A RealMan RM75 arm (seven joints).
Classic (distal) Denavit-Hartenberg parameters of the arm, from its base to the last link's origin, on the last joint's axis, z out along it. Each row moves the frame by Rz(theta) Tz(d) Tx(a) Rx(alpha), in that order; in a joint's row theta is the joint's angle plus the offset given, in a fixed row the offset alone. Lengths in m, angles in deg.
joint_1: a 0; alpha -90; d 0.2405; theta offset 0
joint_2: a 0; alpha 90; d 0; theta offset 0
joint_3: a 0; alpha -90; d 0.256; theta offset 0
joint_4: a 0; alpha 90; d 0; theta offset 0
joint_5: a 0; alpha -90; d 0.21; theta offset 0
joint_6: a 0; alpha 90; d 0; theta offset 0
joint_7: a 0; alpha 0; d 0.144; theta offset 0
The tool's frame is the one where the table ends.
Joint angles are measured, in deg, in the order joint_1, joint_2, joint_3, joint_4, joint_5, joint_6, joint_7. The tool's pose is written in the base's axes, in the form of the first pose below.
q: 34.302, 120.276, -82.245, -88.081, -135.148, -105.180, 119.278
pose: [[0.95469, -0.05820, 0.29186, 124.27], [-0.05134, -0.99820, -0.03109, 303.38], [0.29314, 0.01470, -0.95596, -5.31], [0, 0, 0, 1]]
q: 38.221, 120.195, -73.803, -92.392, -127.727, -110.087, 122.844
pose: [[0.98821, -0.05194, 0.14401, 87.08], [-0.05059, -0.99864, -0.01297, 306.85], [0.14449, 0.00553, -0.98949, 24.25], [0, 0, 0, 1]]
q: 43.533, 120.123, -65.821, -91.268, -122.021, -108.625, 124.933
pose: [[0.99831, -0.05183, -0.02619, 53.21], [-0.05072, -0.99786, 0.04125, 324.26], [-0.02828, -0.03985, -0.99881, 44.91], [0, 0, 0, 1]]
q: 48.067, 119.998, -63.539, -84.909, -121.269, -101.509, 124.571
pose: [[0.98982, -0.07793, -0.11910, 33.63], [-0.06623, -0.99286, 0.09919, 351.03], [-0.12597, -0.09029, -0.98792, 41.65], [0, 0, 0, 1]]
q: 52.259, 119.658, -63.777, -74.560, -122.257, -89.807, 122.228
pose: [[0.97687, -0.12808, -0.17123, 24.74], [-0.09565, -0.97793, 0.18577, 387.24], [-0.19124, -0.16509, -0.96756, 24.56], [0, 0, 0, 1]]
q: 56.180, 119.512, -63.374, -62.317, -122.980, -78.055, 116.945
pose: [[0.96727, -0.16593, -0.19197, 28.35], [-0.11019, -0.95617, 0.27127, 421.32], [-0.22857, -0.24124, -0.94316, 3.05], [0, 0, 0, 1]]
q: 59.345, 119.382, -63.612, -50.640, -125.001, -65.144, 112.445
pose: [[0.96760, -0.20298, -0.15017, 44.21], [-0.13172, -0.91321, 0.38561, 451.87], [-0.21541, -0.35333, -0.91036, -18.65], [0, 0, 0, 1]]
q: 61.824, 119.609, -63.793, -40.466, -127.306, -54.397, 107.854
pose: [[0.97712, -0.19865, -0.07602, 65.99], [-0.14086, -0.87217, 0.46848, 470.05], [-0.15937, -0.44705, -0.88019, -39.34], [0, 0, 0, 1]]
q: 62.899, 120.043, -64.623, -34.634, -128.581, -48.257, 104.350
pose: [[0.98637, -0.16343, -0.01925, 82.00], [-0.13180, -0.85462, 0.50225, 474.67], [-0.09854, -0.49287, -0.86451, -54.38], [0, 0, 0, 1]]
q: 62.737, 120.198, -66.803, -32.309, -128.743, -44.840, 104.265
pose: [[0.98779, -0.15486, 0.01723, 92.58], [-0.14126, -0.84336, 0.51845, 474.72], [-0.06575, -0.51455, -0.85494, -62.44], [0, 0, 0, 1]]
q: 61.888, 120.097, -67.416, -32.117, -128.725, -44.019, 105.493
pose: [[0.98302, -0.18096, 0.03038, 100.45], [-0.16964, -0.83315, 0.52640, 474.42], [-0.06994, -0.52261, -0.84970, -62.33], [0, 0, 0, 1]]
